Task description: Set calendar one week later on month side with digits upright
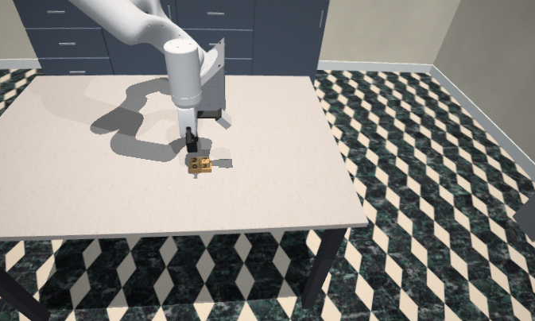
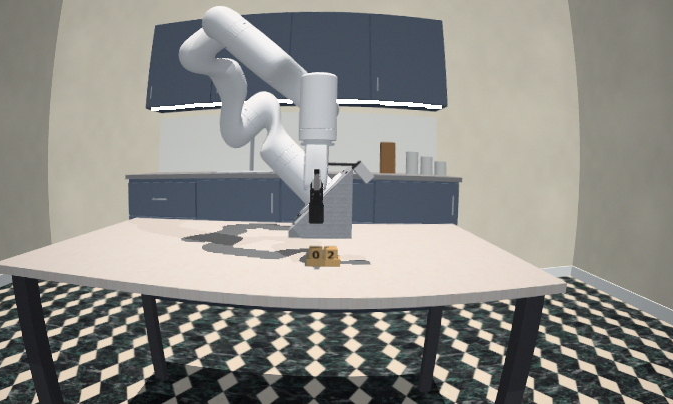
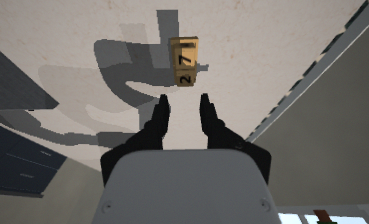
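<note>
My gripper is now 11 cm above the wooden tray and 2 cm to the right of it.
</note>
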